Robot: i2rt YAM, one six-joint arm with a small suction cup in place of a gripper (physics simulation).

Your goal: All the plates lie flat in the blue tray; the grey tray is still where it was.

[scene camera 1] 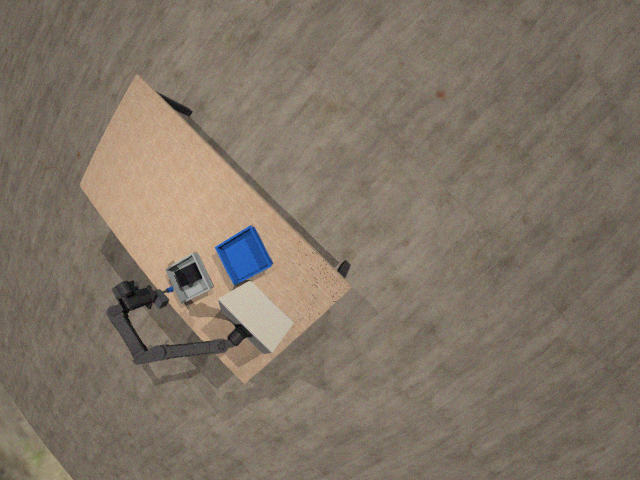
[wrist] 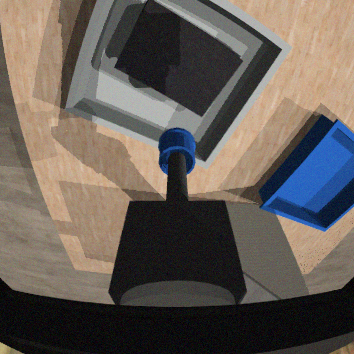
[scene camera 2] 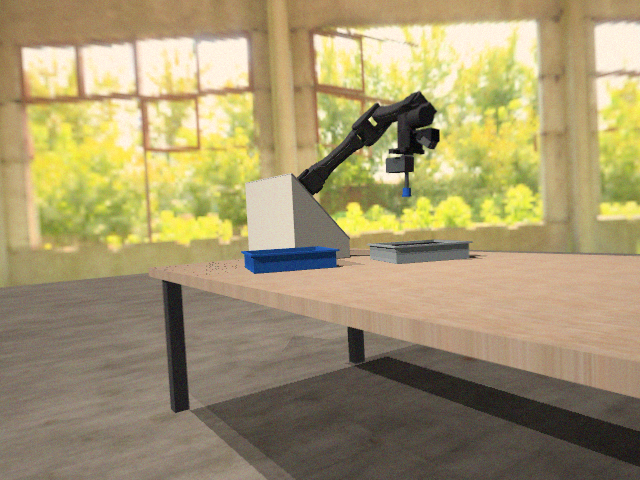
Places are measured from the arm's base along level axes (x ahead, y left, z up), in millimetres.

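Pixels of known places: end effector, tool point: (scene camera 1: 171,289) (wrist: 176,144) (scene camera 2: 406,196); arm's base, origin of the base link: (scene camera 1: 243,329) (scene camera 2: 291,204).
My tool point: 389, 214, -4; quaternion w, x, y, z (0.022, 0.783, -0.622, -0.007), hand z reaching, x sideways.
Ahead of a thing's pixels: the offset from my tool point to its middle, as dx, dy, dz. Level surfaces: height alone.
A dark, nearly black square plate @(+43, +5, -152) (scene camera 1: 188,274) (wrist: 200,70) lies in the grey tray @(+26, +10, -168) (scene camera 1: 208,277) (wrist: 245,115) (scene camera 2: 419,254); whether more plates lie under it I cannot tell. The blue tray @(-102, -368, -168) (scene camera 1: 244,255) (scene camera 2: 290,261) (wrist: 310,175) stands beside the grey tray, and its visible floor is bare in the first scene view. My suction gripper (scene camera 1: 169,289) (scene camera 2: 406,192) (wrist: 177,145) has a blue cup, points down and hangs well above table height near the grey tray's outer side. It is open, with nothing on the cup.
A pale wedge-shaped base block (scene camera 1: 256,316) (scene camera 2: 269,212) carries the arm and stands close to the blue tray. The wooden table @(dz -193) (scene camera 1: 155,170) (scene camera 2: 491,299) has its long edge near the grey tray, and the arm reaches out beyond that edge.
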